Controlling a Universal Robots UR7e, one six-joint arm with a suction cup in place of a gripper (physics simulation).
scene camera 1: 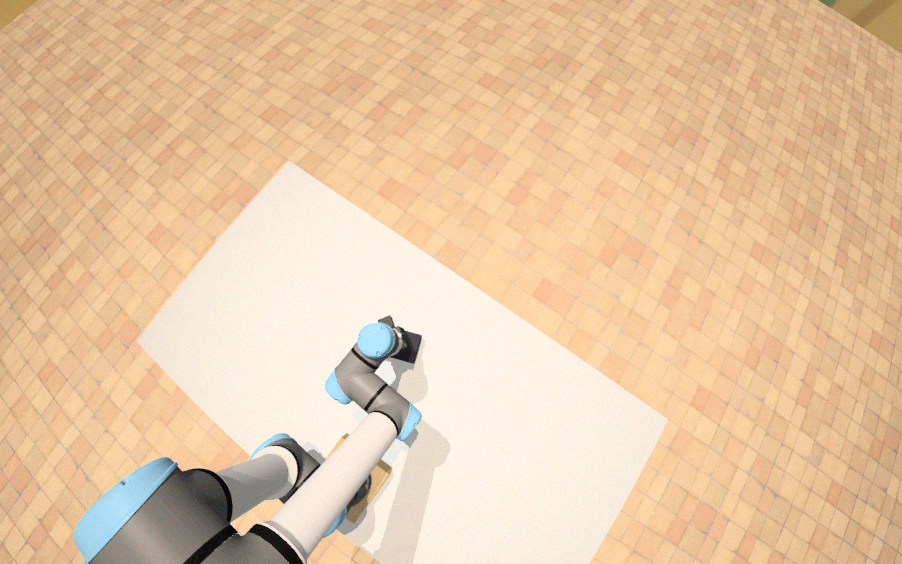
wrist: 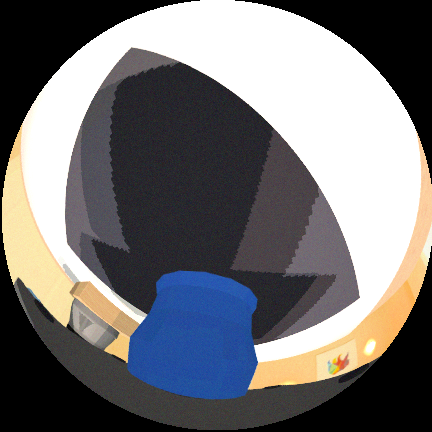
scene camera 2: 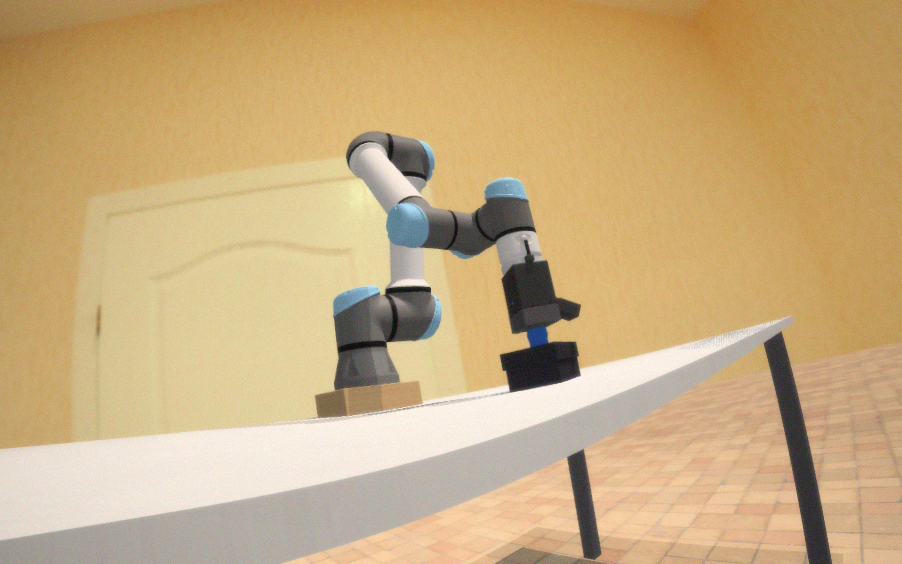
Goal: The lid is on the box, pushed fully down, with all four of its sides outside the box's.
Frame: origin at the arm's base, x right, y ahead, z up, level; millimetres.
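Seen in the pictures: end effector, tool point: (wrist: 209, 276); arm's base, origin of the base link: (wrist: 95, 316) (scene camera 2: 367, 387).
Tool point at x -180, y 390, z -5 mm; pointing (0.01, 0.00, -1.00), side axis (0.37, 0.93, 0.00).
Pixels of each thing's top centre, then the offset from my tool point to it. Level surfaces: height alone.
- black lid, middle of its top: (wrist: 207, 304) (scene camera 2: 540, 347) (scene camera 1: 397, 343) dx +0, dy +1, dz +13 mm
- black box, middle of its top: (scene camera 2: 542, 355) dx +0, dy +2, dz -1 mm
- white table, its level: dz -49 mm
My gripper, a blue suction cup (scene camera 2: 537, 336) (wrist: 206, 300), points down and touches the top of the black lid (scene camera 1: 413, 346) (scene camera 2: 532, 357) (wrist: 190, 150). The suction holds the lid. In scene camera 2 the lid sits over the black box (scene camera 2: 542, 380), which stands on the table. The lid's rim stands out a little past the box wall at the left. Black on black hides how far down the rim reaches and whether all four sides are outside. In the wrist view the lid's dark top fills the middle and the box is hidden under it.
The white table (scene camera 1: 518, 412) (scene camera 2: 266, 465) bears the arm's wooden base block (scene camera 1: 380, 480) (scene camera 2: 379, 399) (wrist: 100, 306), behind the box. The arm hangs over part of the lid in scene camera 1. A pale door (scene camera 2: 266, 319) is in the wall behind.
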